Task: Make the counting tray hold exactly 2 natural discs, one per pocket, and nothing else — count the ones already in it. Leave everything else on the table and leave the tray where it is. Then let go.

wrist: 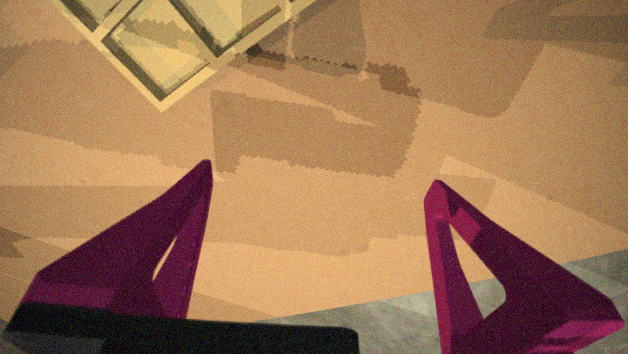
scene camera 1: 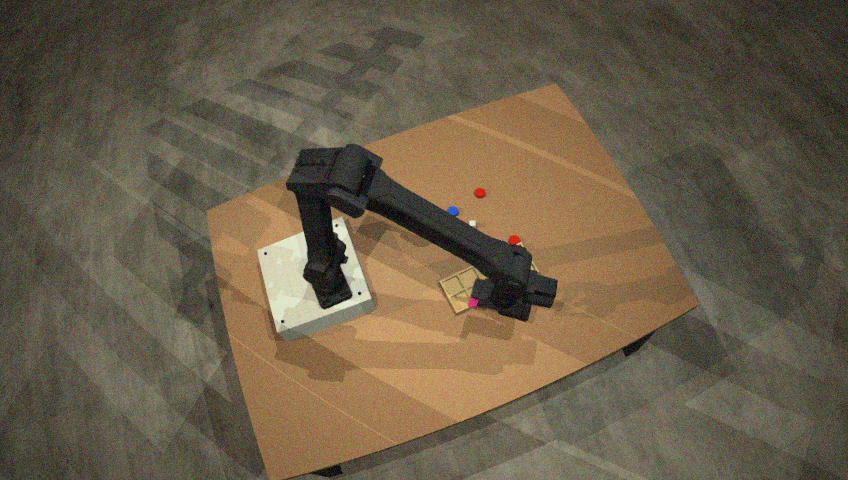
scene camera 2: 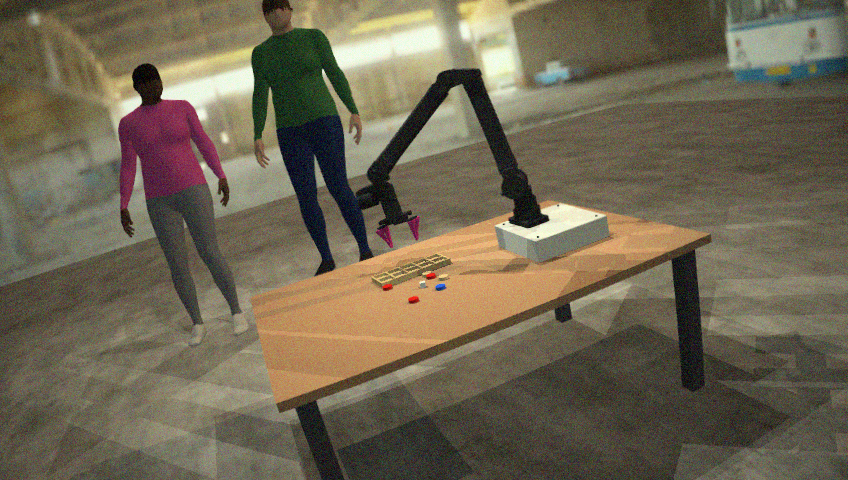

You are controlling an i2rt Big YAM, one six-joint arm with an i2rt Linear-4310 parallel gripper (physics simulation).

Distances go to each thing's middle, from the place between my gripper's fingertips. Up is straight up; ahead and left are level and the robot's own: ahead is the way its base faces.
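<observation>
Wooden counting tray [scene camera 1: 458,287]: 60 mm below my hand, 30 mm ahead of it, 100 mm to the left of it.
</observation>
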